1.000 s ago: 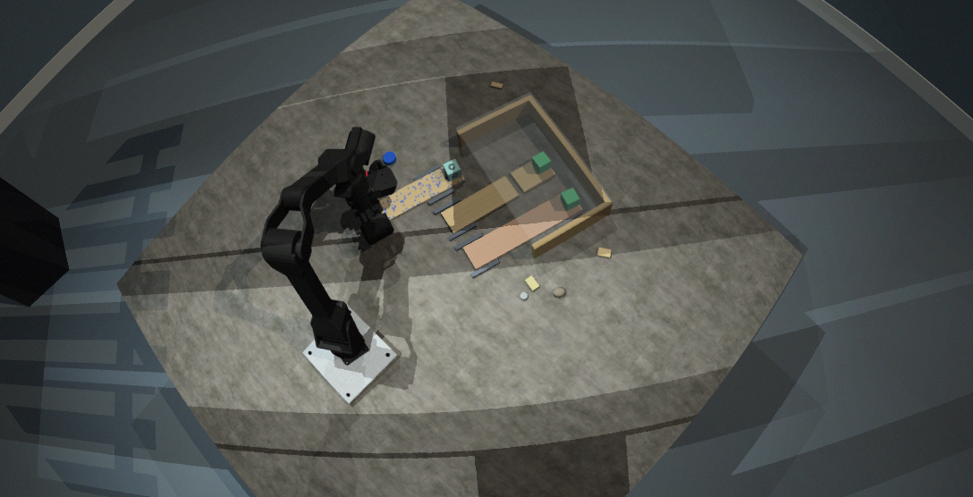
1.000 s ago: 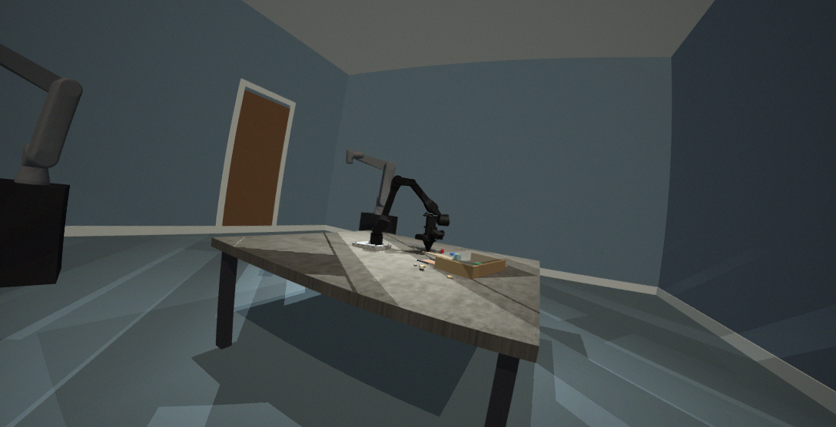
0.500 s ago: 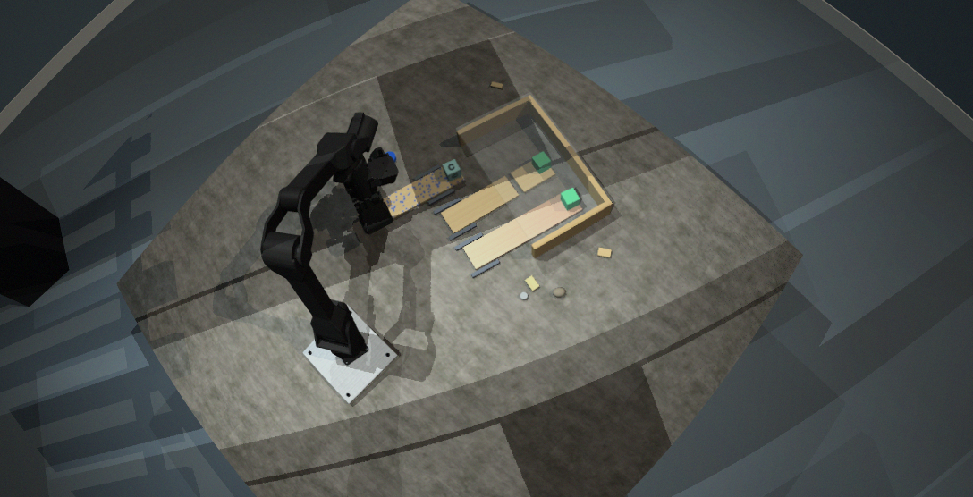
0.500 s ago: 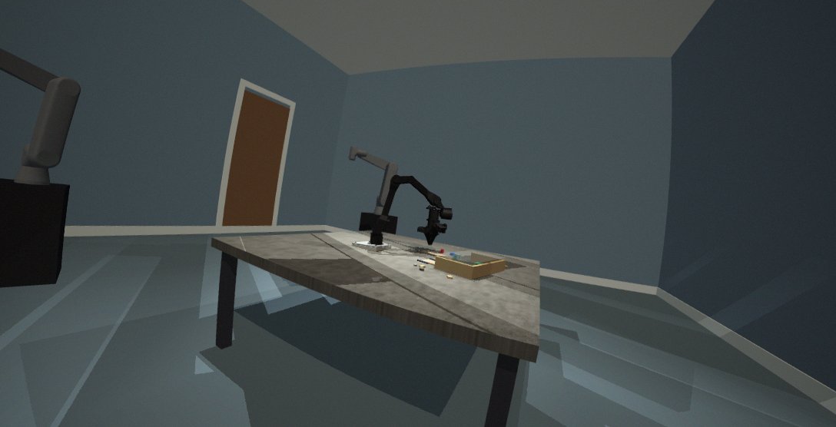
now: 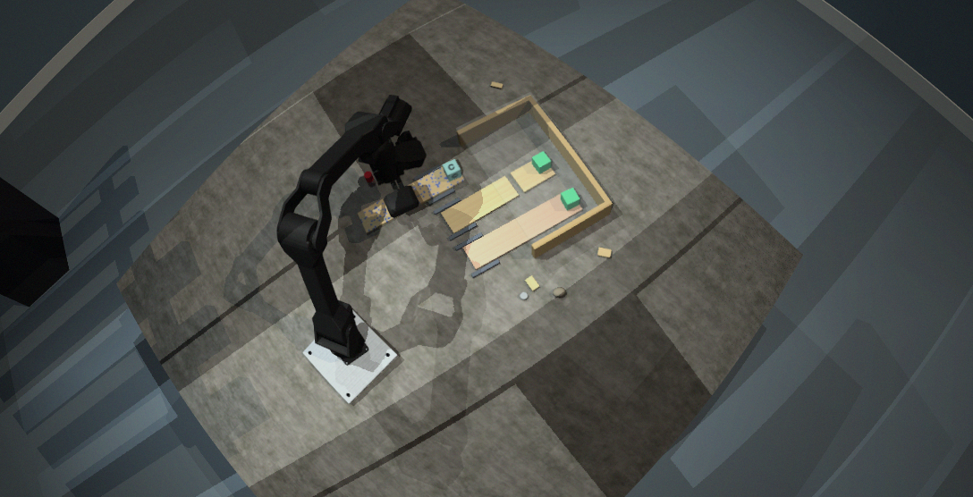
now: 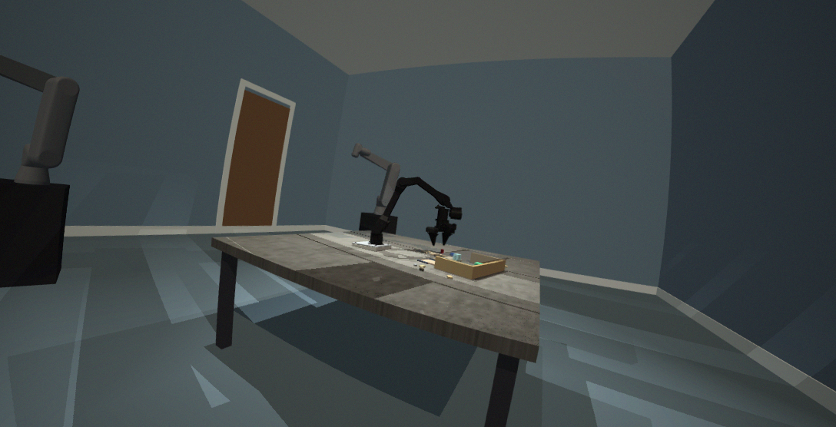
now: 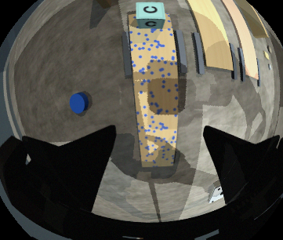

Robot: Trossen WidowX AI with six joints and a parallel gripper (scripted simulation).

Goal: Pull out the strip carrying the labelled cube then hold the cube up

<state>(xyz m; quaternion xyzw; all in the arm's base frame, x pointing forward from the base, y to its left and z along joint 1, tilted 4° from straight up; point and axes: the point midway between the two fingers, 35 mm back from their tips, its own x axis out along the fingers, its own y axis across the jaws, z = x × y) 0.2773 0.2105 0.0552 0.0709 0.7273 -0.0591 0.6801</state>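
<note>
My gripper tip is now 3 cm past the small red thing, 10 cm to the right of it and 4 cm above it. From my gripper tip the other things lie so: brown disc: 14 cm ahead, 37 cm to the right, 5 cm below; blue disc: 4 cm ahead, 11 cm to the left, 5 cm below.
</note>
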